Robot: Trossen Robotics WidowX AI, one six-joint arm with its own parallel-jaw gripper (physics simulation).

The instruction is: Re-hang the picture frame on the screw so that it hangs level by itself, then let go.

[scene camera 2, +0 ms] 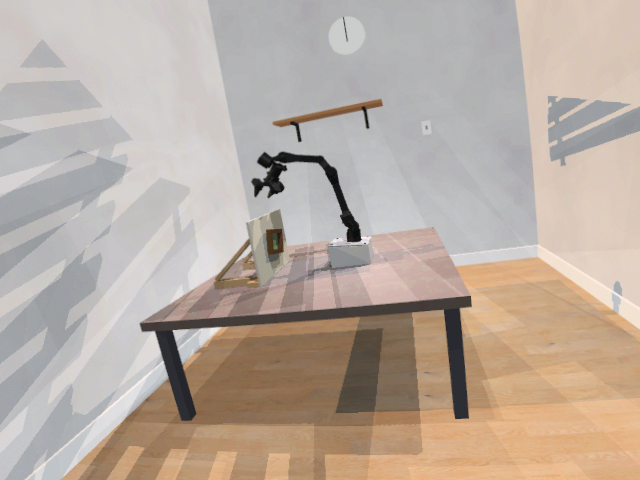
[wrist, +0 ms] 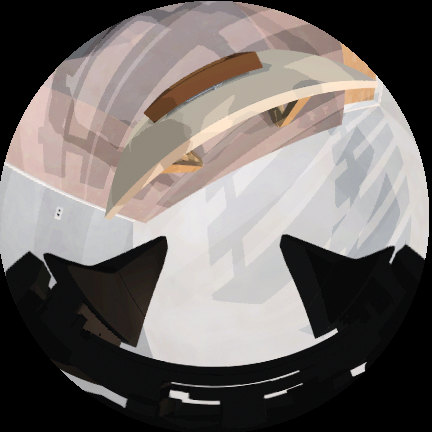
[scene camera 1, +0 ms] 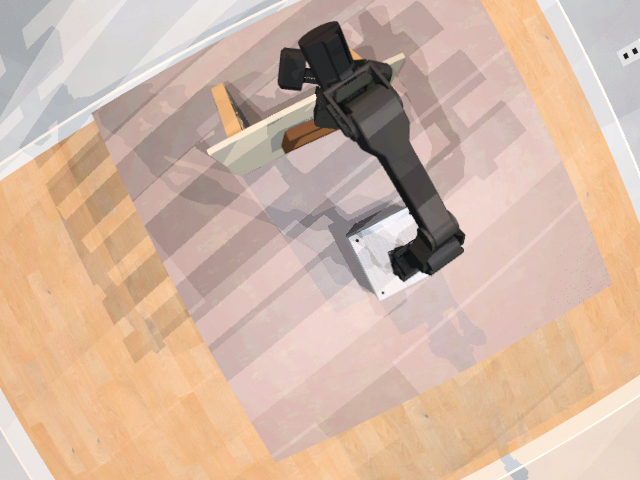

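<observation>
The brown picture frame is against the front face of the upright pale board. Its green picture shows in the second scene view. A thin pale line shows between frame and board in the wrist view; the screw cannot be made out. Whether the frame is level is hard to tell. My gripper is open and empty, above the board's top edge and apart from board and frame. In the first scene view the arm hides the fingers and part of the frame and board.
Wooden props brace the board from behind on the table. The arm's white base box stands in front of the board. A wall shelf is on the far wall.
</observation>
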